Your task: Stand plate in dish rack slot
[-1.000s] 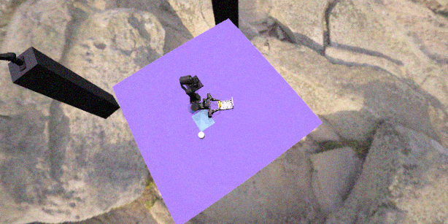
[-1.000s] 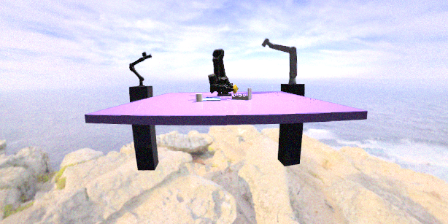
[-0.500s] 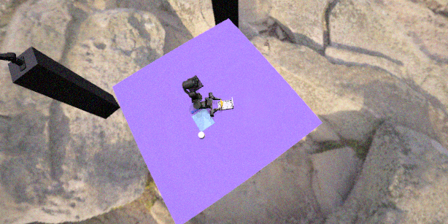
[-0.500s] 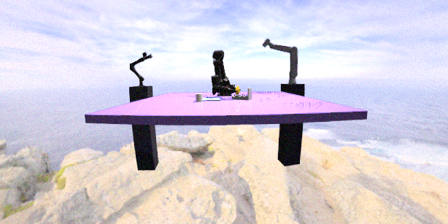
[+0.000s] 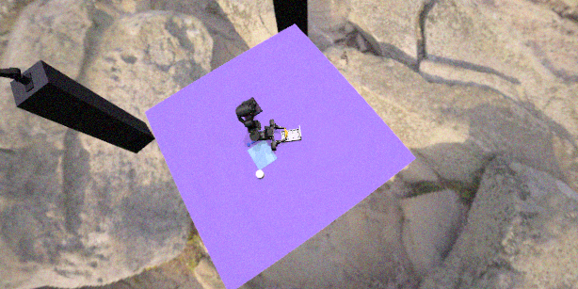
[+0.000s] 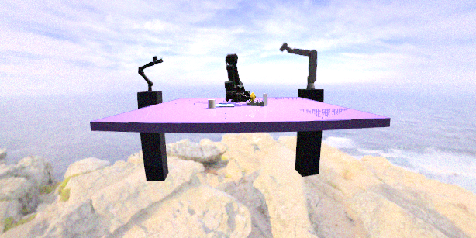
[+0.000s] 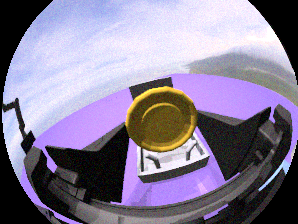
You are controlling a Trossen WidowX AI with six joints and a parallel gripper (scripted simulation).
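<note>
My gripper tip is now 10 mm to the left of the yellow plate. Also, from my gripper tip: white cup (280 mm to the right, 80 mm ahead, 30 mm below); light blue mat (190 mm to the right, 50 mm below, 20 mm behind); grey dish rack (30 mm below, 20 mm to the left, 10 mm ahead).
</note>
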